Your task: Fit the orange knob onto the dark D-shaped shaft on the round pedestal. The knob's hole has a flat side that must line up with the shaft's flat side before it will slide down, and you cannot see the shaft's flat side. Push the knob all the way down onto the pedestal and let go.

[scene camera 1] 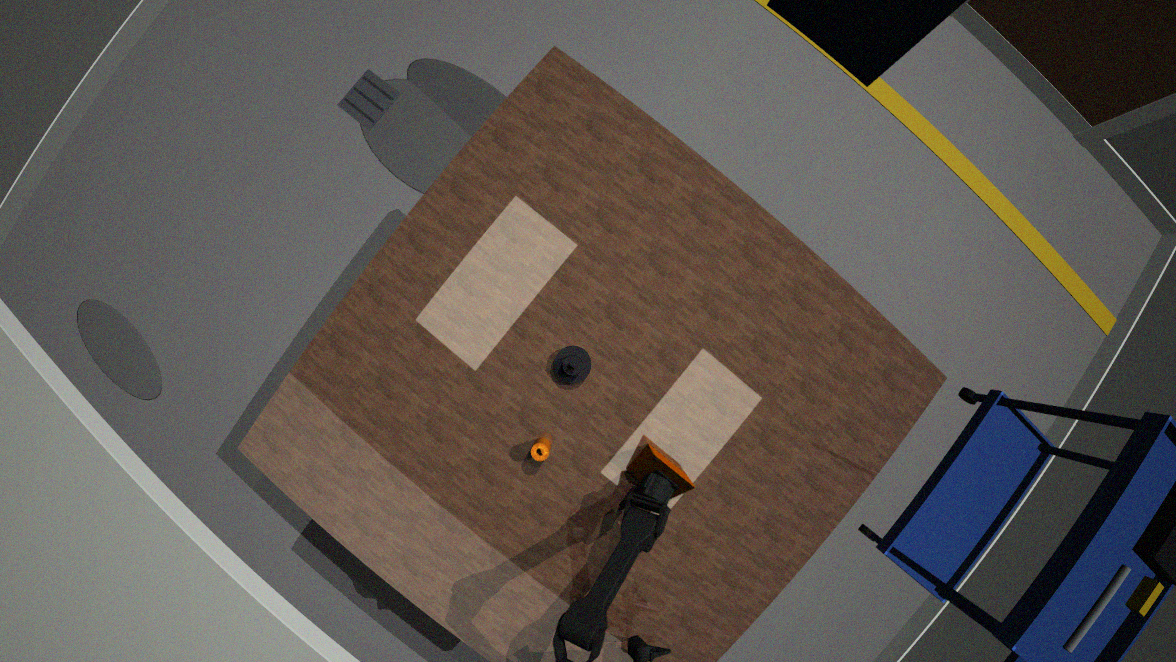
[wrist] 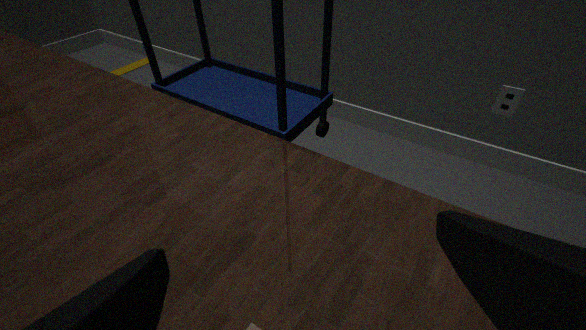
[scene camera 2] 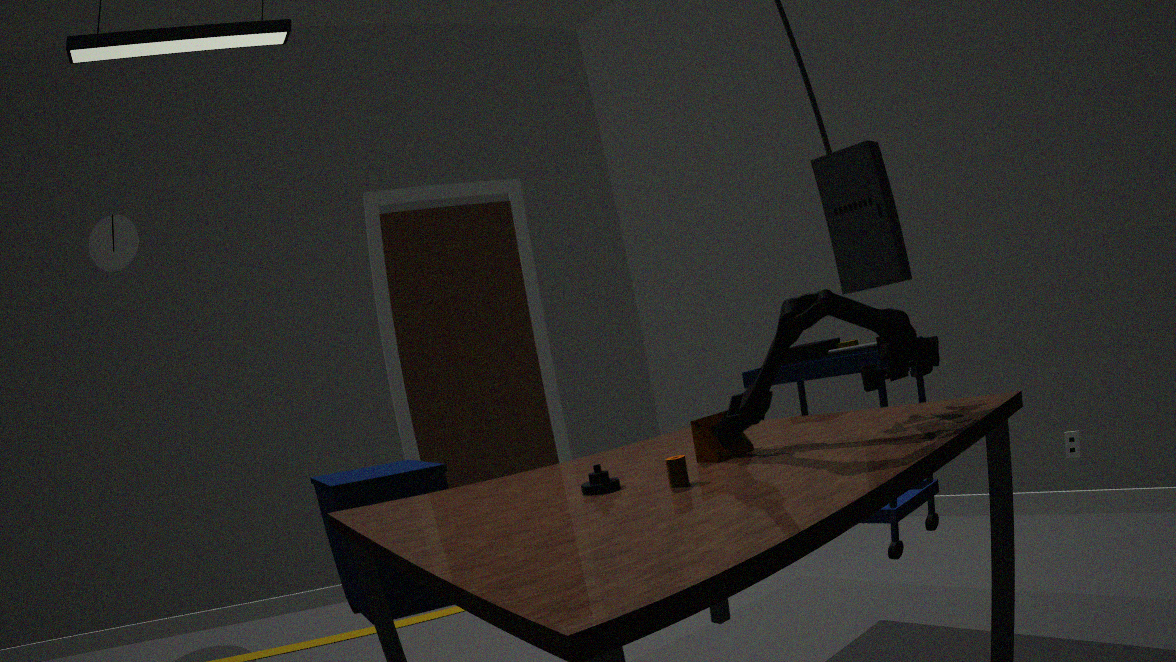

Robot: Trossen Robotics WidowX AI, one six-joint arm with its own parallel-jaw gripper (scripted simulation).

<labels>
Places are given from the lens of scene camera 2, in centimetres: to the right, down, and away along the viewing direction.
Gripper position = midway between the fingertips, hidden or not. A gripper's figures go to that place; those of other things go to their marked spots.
my gripper [scene camera 2: 895, 379]: 75, 12, 161
shaft [scene camera 2: 599, 482]: 2, 32, 159
</labels>
